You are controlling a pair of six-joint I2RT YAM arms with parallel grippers.
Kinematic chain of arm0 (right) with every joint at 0, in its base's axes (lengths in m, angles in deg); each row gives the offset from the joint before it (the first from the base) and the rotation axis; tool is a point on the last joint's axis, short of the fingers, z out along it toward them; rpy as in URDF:
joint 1: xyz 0 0 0.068 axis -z
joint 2: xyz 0.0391 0.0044 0.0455 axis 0.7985 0.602 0
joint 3: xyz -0.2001 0.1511 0.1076 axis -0.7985 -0.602 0
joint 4: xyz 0.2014 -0.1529 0.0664 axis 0.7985 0.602 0
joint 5: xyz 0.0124 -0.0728 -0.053 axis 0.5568 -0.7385 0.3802
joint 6: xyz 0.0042 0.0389 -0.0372 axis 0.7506 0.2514 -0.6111
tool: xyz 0 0 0 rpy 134.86 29.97 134.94
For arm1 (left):
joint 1: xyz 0 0 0.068 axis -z
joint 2: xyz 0.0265 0.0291 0.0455 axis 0.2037 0.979 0
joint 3: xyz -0.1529 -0.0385 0.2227 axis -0.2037 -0.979 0
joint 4: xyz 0.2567 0.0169 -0.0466 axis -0.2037 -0.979 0
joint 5: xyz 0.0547 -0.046 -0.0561 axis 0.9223 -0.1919 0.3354
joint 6: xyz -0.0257 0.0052 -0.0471 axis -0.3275 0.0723 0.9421
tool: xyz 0 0 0 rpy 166.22 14.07 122.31
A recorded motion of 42 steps. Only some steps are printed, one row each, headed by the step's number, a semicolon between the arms.
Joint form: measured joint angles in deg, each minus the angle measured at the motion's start. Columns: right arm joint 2, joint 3, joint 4, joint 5, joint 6, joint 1; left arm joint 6, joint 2, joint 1, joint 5, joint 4, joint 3.
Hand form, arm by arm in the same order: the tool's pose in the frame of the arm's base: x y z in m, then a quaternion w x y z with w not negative. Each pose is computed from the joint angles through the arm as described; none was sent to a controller.
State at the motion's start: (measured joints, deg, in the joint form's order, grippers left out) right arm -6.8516 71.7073 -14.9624 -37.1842 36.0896 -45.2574; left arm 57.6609 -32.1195 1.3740 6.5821 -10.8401 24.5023
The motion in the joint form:
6: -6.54 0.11 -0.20 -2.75 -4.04 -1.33; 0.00 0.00 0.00 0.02 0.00 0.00
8: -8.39 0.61 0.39 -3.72 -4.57 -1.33; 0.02 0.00 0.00 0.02 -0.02 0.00
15: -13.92 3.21 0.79 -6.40 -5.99 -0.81; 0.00 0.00 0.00 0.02 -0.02 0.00
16: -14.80 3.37 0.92 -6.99 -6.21 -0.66; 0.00 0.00 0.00 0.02 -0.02 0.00
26: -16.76 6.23 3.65 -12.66 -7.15 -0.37; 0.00 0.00 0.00 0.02 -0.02 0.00
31: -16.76 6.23 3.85 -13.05 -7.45 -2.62; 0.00 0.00 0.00 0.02 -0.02 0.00
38: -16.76 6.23 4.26 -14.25 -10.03 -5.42; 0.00 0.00 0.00 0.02 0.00 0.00
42: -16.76 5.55 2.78 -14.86 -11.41 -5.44; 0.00 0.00 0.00 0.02 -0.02 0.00
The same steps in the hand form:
6: -0.1916 0.0268 0.4694 0.86257 0.05108 0.47984 0.15203; 0.0555 -0.0089 0.3625 0.53550 -0.03255 0.84024 -0.07853
8: -0.2050 0.0277 0.4617 0.87161 0.05244 0.46559 0.14411; 0.0555 -0.0089 0.3624 0.53535 -0.03269 0.84033 -0.07859
15: -0.2505 0.0335 0.4377 0.90575 0.05382 0.40310 0.11926; 0.0555 -0.0089 0.3624 0.53536 -0.03254 0.84034 -0.07850
16: -0.2560 0.0345 0.4333 0.90975 0.05638 0.39509 0.11434; 0.0555 -0.0089 0.3624 0.53536 -0.03254 0.84034 -0.07850
26: -0.2783 0.0351 0.4184 0.92054 0.09474 0.36913 0.08591; 0.0555 -0.0089 0.3624 0.53536 -0.03254 0.84034 -0.07850
31: -0.2793 0.0239 0.4181 0.91839 0.08990 0.37207 0.10017; 0.0555 -0.0089 0.3624 0.53536 -0.03254 0.84034 -0.07850
38: -0.2796 0.0094 0.4176 0.91712 0.08236 0.37756 0.09770; 0.0555 -0.0089 0.3625 0.53550 -0.03255 0.84024 -0.07853
42: -0.2780 0.0089 0.4200 0.92094 0.08174 0.37139 0.08522; 0.0555 -0.0089 0.3624 0.53536 -0.03254 0.84034 -0.07850

